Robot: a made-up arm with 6 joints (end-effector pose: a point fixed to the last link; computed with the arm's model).
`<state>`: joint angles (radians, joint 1 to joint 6).
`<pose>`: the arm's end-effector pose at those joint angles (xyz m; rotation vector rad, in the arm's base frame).
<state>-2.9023 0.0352 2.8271 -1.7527 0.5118 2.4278</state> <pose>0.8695 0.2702 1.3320 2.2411 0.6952 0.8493</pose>
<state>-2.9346 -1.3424 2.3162 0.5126 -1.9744 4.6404</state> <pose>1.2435 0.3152 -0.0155 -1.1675 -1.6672 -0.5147</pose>
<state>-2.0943 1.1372 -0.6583 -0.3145 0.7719 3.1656</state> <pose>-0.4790 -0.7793 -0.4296 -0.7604 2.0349 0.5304</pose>
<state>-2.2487 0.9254 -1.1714 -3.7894 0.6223 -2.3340</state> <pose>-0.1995 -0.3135 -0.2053 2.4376 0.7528 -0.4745</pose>
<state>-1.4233 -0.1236 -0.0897 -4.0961 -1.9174 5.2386</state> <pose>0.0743 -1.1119 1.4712 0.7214 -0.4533 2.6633</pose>
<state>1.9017 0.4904 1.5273 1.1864 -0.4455 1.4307</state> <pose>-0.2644 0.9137 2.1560 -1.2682 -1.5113 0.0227</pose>
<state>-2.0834 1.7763 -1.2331 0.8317 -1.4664 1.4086</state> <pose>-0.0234 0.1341 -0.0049 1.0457 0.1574 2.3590</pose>
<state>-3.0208 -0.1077 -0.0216 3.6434 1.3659 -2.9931</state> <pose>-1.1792 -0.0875 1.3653 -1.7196 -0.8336 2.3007</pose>
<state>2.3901 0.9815 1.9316 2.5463 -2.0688 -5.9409</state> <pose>-0.7812 0.8089 1.8119 -0.6755 0.0466 -0.2386</pose>
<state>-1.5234 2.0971 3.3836 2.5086 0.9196 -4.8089</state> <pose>0.1022 -0.9911 1.1776 1.4634 -1.1097 -0.3104</pose>
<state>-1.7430 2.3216 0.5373 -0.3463 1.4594 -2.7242</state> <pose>-0.1841 -0.8276 -1.1579 -1.5826 2.5373 0.8857</pose>
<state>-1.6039 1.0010 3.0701 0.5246 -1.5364 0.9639</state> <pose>-0.0654 -0.2035 1.6712 -0.8852 0.5112 -2.2057</pose>
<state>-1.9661 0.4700 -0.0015 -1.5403 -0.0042 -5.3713</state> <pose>-0.6429 -1.5421 0.7518 0.8695 -0.3132 -1.9950</pose>
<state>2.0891 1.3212 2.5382 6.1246 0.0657 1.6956</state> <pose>-0.5362 0.9427 1.7735 0.2052 -1.5758 0.6577</pose>
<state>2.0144 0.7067 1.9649 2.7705 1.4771 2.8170</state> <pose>-0.4180 0.7811 2.0119 -0.0263 0.6056 2.2923</pose>
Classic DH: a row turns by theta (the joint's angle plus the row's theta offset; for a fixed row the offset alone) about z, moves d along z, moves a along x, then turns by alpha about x. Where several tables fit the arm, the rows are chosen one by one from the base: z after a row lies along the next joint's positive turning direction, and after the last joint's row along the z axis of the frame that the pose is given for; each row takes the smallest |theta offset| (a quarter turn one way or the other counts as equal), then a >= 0, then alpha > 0; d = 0 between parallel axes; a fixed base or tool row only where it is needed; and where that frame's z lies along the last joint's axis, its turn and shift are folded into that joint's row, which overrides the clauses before.
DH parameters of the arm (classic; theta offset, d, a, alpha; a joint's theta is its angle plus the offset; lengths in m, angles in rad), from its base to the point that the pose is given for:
joint 1: 0 0.4307 0.2121 -1.5708
joint 2: -1.5708 0 0.7181 3.1416
joint 3: 0 0 0.2305 -1.5708
joint 4: 0 -1.0375 0 1.5708
joint 5: 0 0 0 -1.5708
joint 6: 1.5708 -0.1172 0 1.5708
tool (fixed): -1.5708 0 0 0

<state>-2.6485 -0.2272 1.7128 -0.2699 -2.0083 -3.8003</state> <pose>0.3884 0.1766 2.0054 -0.9725 2.6047 -0.7083</pose>
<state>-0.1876 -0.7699 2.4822 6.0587 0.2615 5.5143</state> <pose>-1.3794 0.2550 0.5609 0.4120 2.4827 -1.4072</pose>
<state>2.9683 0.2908 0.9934 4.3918 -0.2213 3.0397</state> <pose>-1.1299 0.1730 2.0451 0.9036 -1.5789 2.0864</pose>
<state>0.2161 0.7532 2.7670 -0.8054 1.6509 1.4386</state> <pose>-0.0003 -0.0863 1.7499 1.5128 -1.9236 -1.5125</pose>
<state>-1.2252 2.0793 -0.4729 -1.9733 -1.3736 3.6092</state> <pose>0.1371 -0.0686 -0.7374 0.4650 0.5041 0.1583</pose>
